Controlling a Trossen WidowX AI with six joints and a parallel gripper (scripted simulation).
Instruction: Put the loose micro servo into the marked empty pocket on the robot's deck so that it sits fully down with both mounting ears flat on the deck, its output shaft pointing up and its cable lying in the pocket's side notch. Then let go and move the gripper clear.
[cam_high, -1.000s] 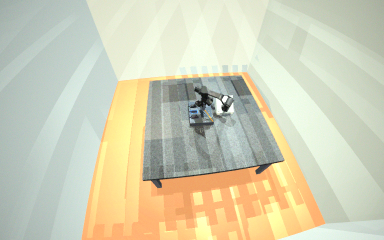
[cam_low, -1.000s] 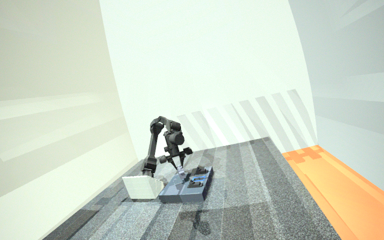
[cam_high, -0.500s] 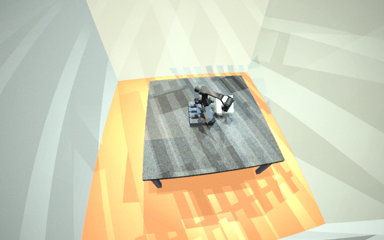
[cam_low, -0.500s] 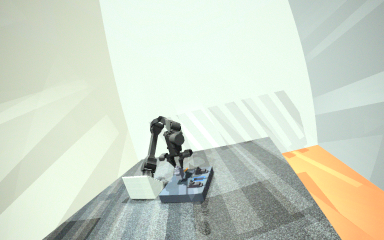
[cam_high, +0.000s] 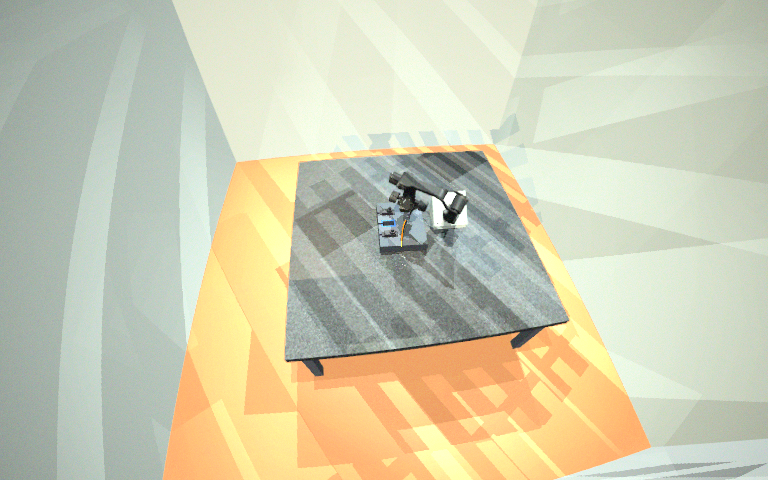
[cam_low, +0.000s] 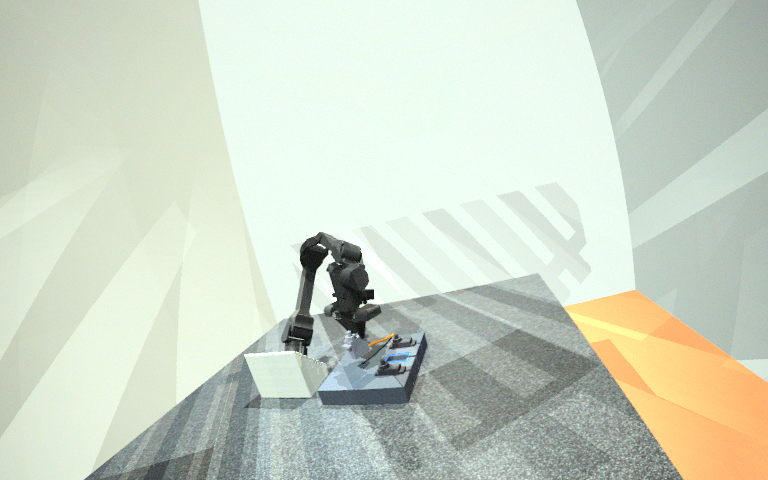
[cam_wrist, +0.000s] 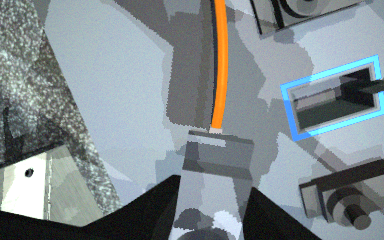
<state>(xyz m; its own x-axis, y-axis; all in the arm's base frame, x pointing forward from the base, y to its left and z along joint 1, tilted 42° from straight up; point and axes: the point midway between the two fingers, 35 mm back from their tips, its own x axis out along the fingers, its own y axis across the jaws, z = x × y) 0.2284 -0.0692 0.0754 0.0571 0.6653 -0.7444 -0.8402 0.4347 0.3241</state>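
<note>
Right now my gripper tip is 10 mm past the deck and 100 mm above it.
</note>
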